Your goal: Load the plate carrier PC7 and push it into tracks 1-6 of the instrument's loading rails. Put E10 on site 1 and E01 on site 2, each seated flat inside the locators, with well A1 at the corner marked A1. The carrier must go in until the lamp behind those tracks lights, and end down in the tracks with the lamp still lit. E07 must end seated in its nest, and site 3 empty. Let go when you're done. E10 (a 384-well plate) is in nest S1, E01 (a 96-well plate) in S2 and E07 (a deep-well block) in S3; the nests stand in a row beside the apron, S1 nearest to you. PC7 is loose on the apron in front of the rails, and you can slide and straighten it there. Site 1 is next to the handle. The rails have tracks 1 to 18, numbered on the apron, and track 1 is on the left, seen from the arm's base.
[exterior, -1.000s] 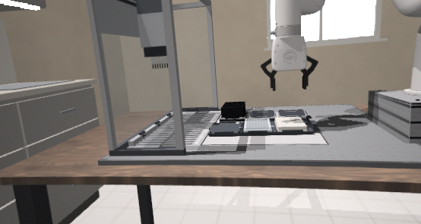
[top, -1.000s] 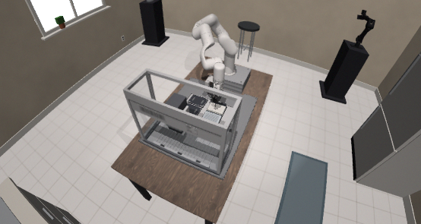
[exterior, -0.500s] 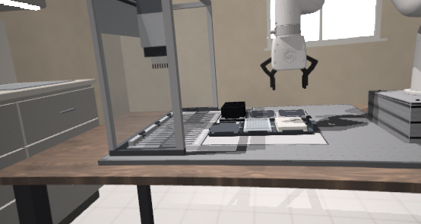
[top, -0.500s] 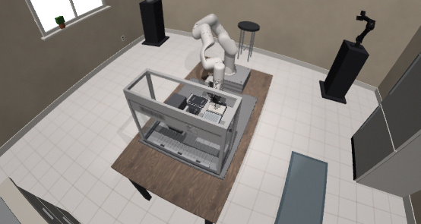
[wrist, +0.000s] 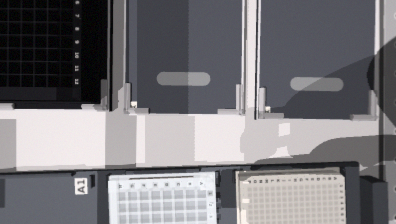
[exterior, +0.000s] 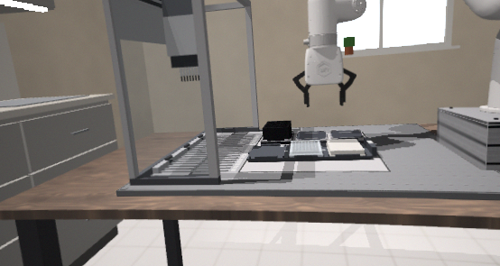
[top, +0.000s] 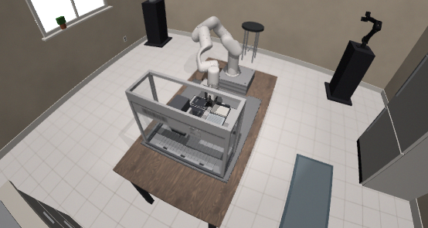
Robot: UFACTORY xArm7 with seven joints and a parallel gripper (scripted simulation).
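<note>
Now: the A1 tag 12 cm below my hand, 8 cm to the right of it and 8 cm ahead of it. Round my hand: dark plate carrier PC7: 12 cm below, 6 cm ahead, 4 cm to the left; then white 96-well plate E01: 12 cm below, 6 cm ahead, 4 cm to the left; then pale apron: 14 cm below, 4 cm ahead, 2 cm to the right.
</note>
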